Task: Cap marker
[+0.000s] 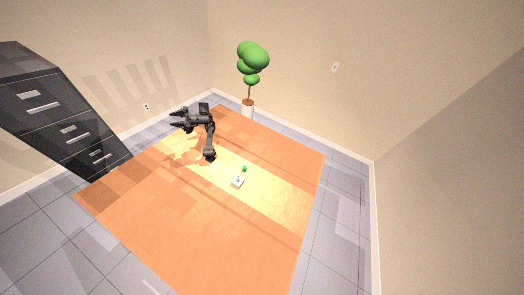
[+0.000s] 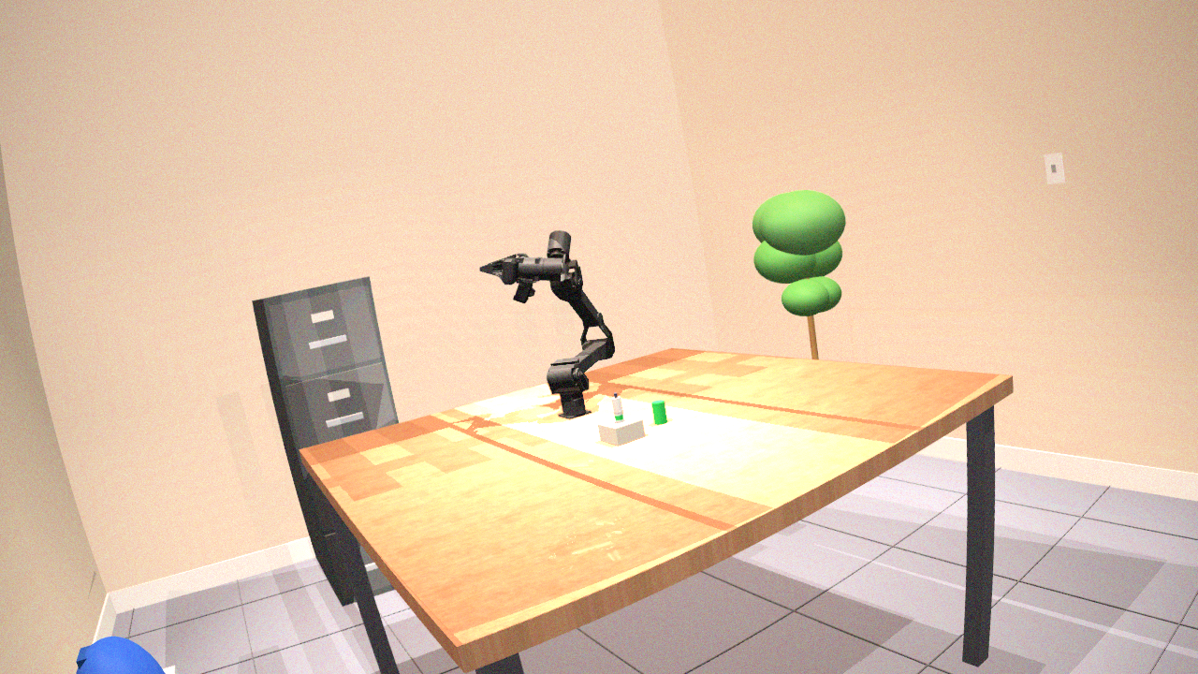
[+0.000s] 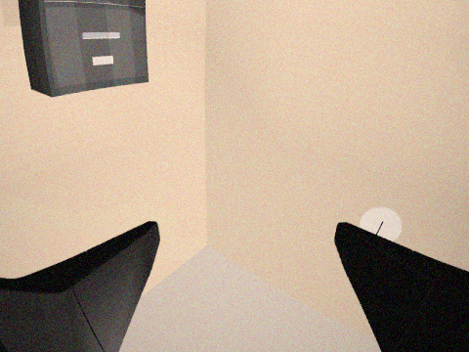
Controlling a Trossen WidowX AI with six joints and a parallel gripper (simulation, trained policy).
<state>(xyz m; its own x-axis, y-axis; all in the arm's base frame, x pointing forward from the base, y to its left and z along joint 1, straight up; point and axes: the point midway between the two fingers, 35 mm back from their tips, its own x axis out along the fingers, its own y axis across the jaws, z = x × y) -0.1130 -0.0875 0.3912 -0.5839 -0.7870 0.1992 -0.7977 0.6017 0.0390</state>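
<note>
Right now the green cap is 420 mm ahead of my gripper tip, 180 mm to the left of it and 370 mm below it. Also, from my gripper tip: holder block 430 mm ahead, 60 mm to the left, 380 mm below.
</note>
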